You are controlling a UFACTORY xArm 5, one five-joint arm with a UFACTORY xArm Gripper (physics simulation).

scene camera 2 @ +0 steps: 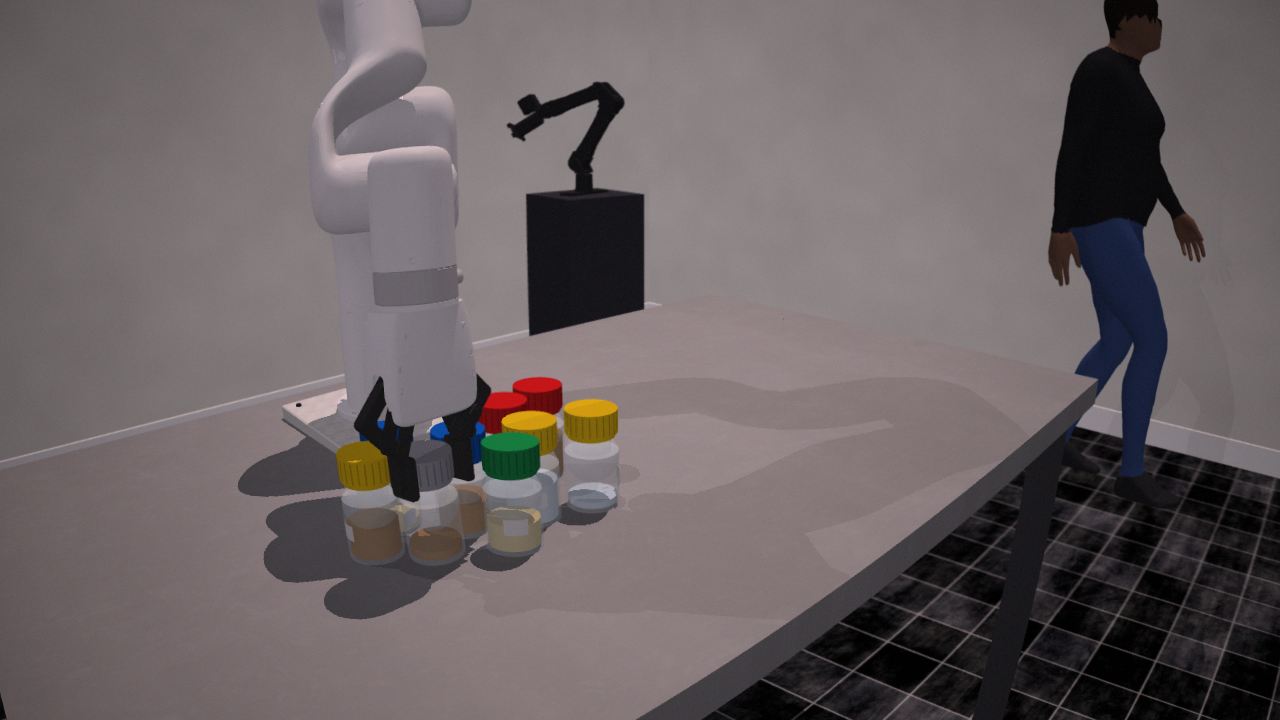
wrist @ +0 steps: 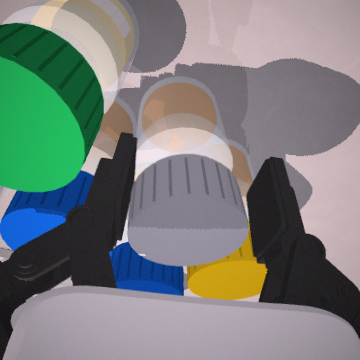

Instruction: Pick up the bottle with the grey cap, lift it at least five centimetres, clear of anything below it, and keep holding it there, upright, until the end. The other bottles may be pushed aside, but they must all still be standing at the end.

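Frame: origin at the arm's base, x left, y down, z back, level; metres.
Seen in the pictures: gripper, between the fingertips: (scene camera 2: 434, 488) (wrist: 196, 165).
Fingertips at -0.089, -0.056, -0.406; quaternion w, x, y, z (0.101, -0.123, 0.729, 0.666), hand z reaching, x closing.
Offsets run from my fingertips to a thing's top centre, as dx, dy, dz. "spot": to the spot under its first point. Level surfaces: height alone.
The bottle with the grey cap {-0.001, -0.033, +0.016} (scene camera 2: 435, 465) (wrist: 187, 210) stands upright on the table, with brown contents at its bottom. My gripper (scene camera 2: 435, 483) (wrist: 196, 165) is open and partly narrowed, with one finger on each side of the grey cap. In the wrist view the left finger is very close to the cap, and a narrow gap shows at the right finger; contact cannot be told. A yellow-capped bottle {-0.051, -0.031, +0.047} (scene camera 2: 362, 465) (wrist: 227, 281) stands close beside the grey-capped one. A green-capped bottle {+0.075, -0.033, -0.009} (scene camera 2: 510, 454) (wrist: 40, 120) stands on its other side.
Two blue-capped bottles, one with its cap {-0.011, -0.031, +0.093} (wrist: 147, 270) low in the wrist view and one {spot: +0.060, -0.031, +0.038} (wrist: 37, 222) at the left, stand near the fingers. Red-capped bottles {+0.183, -0.031, +0.130} (scene camera 2: 537, 394) {+0.126, -0.031, +0.105} (scene camera 2: 503, 407) and yellow-capped bottles {spot: +0.108, -0.031, +0.013} (scene camera 2: 529, 429) {+0.190, -0.031, +0.032} (scene camera 2: 590, 422) stand upright farther along the table {dy +0.074} (scene camera 2: 716, 537).
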